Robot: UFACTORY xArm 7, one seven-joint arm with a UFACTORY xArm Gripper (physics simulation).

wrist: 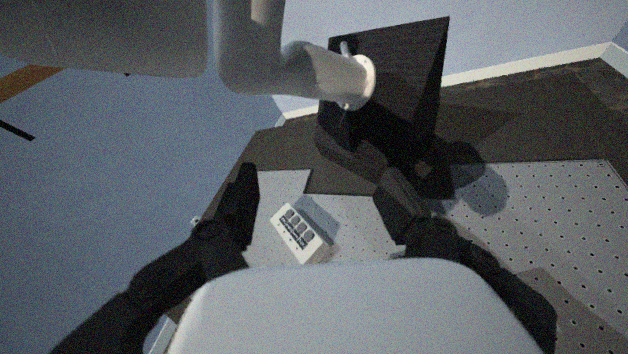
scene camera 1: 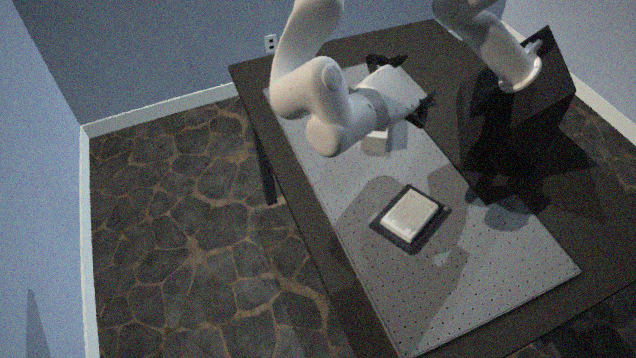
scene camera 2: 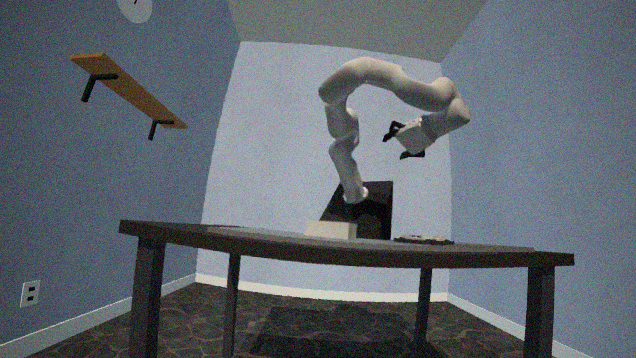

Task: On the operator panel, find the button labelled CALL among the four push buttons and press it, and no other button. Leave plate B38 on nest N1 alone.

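Pixels of known places: gripper, between the fingertips: point(wrist: 321, 181) point(scene camera 1: 417, 77) point(scene camera 2: 392, 148); arm's base, origin of its link: point(wrist: 354, 84) point(scene camera 1: 520, 74) point(scene camera 2: 355, 195).
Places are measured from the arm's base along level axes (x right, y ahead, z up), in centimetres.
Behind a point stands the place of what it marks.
The operator panel point(scene camera 1: 375, 145) @(x 14.8, y 35.8, z -18.0 cm) point(scene camera 2: 330, 230) @(x 22.1, y 34.2, z -17.9 cm) point(wrist: 312, 252) @(x 15.4, y 36.1, z -15.0 cm) is a pale box on the perforated board, partly hidden by the arm in scene camera 1. In the wrist view its face shows a row of dark round push buttons point(wrist: 295, 221) @(x 20.7, y 28.5, z -14.7 cm) with small label strips; the lettering is too blurred to tell which is CALL. My gripper point(scene camera 1: 419, 79) @(x 2.4, y 38.2, z 12.5 cm) point(scene camera 2: 393, 149) @(x 2.4, y 38.2, z 12.5 cm) point(wrist: 321, 181) @(x 2.4, y 38.2, z 12.5 cm) is open and empty, tilted, high above the table and well apart from the panel. A cream plate point(scene camera 1: 410, 214) @(x -7.8, y 43.7, z -18.0 cm) point(scene camera 2: 425, 237) @(x -4.5, y 48.4, z -18.2 cm) lies in a dark square nest point(scene camera 1: 412, 248) @(x -14.6, y 49.1, z -19.1 cm); their labels are not readable.
The perforated board point(scene camera 1: 505, 260) @(x -29.4, y 33.2, z -20.2 cm) point(wrist: 565, 220) @(x -30.3, y 31.5, z -20.2 cm) lies on the dark table point(scene camera 1: 350, 305) @(x -16.6, y 67.9, z -21.5 cm) point(scene camera 2: 280, 252) @(x 39.9, y 58.4, z -23.2 cm). The arm's base is mounted on a dark block point(scene camera 1: 545, 95) @(x -11.2, y 7.0, z 3.4 cm) point(scene camera 2: 382, 200) @(x -8.6, y 11.8, z -2.7 cm) point(wrist: 405, 55) @(x -10.7, y 5.2, z 4.5 cm) at the far side. A wooden shelf point(scene camera 2: 135, 95) hangs on the wall.
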